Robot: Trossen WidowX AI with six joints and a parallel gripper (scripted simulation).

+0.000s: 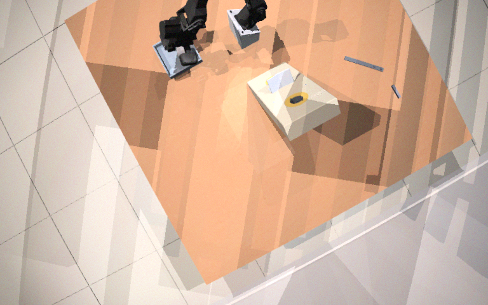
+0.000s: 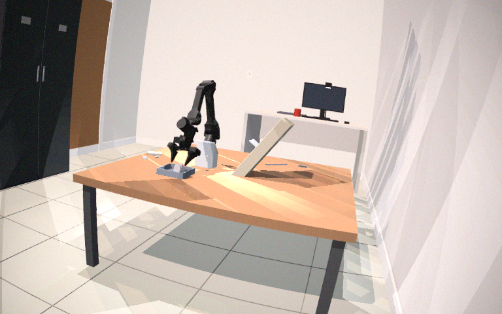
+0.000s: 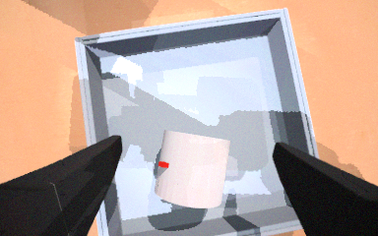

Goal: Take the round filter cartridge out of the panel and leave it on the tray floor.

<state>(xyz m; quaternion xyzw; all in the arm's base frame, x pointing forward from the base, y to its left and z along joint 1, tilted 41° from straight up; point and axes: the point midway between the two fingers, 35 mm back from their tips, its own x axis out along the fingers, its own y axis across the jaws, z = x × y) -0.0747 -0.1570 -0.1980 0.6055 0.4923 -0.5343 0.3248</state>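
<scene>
The white filter cartridge is 1 cm ahead of my gripper tip, 2 cm to the left of it and 2 cm below it. Also, from my gripper tip: grey tray 1 cm behind, 1 cm to the right, 4 cm below; cream service panel 41 cm ahead, 23 cm to the left, 12 cm above.
</scene>
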